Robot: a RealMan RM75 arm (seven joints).
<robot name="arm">
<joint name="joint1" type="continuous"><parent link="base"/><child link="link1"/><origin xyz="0 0 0.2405" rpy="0 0 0"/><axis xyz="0 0 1"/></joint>
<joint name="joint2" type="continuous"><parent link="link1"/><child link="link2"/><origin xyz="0 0 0" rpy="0 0 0"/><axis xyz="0 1 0"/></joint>
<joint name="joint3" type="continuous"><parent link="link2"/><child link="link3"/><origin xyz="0 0 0.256" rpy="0 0 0"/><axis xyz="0 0 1"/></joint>
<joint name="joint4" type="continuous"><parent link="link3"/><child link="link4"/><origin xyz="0 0 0" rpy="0 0 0"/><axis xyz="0 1 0"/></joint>
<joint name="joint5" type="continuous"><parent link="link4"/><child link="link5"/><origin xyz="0 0 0.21" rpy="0 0 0"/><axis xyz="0 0 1"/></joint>
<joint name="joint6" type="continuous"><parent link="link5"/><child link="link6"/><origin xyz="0 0 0" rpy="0 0 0"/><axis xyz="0 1 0"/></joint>
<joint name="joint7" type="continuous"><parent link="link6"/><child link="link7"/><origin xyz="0 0 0.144" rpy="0 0 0"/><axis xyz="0 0 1"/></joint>
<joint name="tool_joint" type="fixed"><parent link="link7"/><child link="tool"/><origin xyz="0 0 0" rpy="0 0 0"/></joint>
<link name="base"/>
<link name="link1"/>
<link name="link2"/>
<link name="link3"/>
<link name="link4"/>
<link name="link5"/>
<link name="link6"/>
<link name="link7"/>
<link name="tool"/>
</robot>
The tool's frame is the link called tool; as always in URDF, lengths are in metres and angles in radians. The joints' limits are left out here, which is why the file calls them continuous.
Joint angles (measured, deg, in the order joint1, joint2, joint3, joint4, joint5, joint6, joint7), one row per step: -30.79 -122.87 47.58 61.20 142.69 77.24 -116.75; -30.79 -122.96 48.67 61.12 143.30 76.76 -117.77; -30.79 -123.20 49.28 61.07 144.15 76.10 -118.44; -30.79 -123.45 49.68 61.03 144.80 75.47 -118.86; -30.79 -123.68 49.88 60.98 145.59 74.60 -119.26; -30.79 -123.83 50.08 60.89 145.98 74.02 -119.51; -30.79 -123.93 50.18 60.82 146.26 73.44 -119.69; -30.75 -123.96 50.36 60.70 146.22 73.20 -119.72; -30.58 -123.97 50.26 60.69 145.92 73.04 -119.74; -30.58 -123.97 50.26 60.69 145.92 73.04 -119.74; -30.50 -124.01 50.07 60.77 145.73 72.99 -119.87; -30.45 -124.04 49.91 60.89 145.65 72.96 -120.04; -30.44 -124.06 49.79 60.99 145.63 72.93 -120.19; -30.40 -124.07 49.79 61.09 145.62 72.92 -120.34; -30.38 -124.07 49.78 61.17 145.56 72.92 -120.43
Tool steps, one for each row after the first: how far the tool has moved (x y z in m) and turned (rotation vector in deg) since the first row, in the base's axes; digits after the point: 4 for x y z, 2 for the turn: 0.0004 0.0000 -0.0031 -0.42 0.66 0.49; -0.0002 0.0001 -0.0057 -0.50 1.42 0.93; -0.0006 0.0004 -0.0079 -0.44 1.99 1.19; -0.0019 0.0011 -0.0091 -0.03 2.70 1.56; -0.0025 0.0015 -0.0103 0.19 3.06 1.74; -0.0030 0.0022 -0.0108 0.53 3.35 1.89; -0.0032 0.0022 -0.0116 0.55 3.38 1.89; -0.0039 0.0019 -0.0114 0.84 3.08 2.08; -0.0039 0.0019 -0.0114 0.84 3.08 2.08; -0.0040 0.0019 -0.0109 1.13 2.77 2.30; -0.0041 0.0020 -0.0102 1.39 2.57 2.50; -0.0040 0.0022 -0.0097 1.60 2.46 2.64; -0.0040 0.0023 -0.0094 1.71 2.42 2.75; -0.0038 0.0024 -0.0091 1.81 2.34 2.80
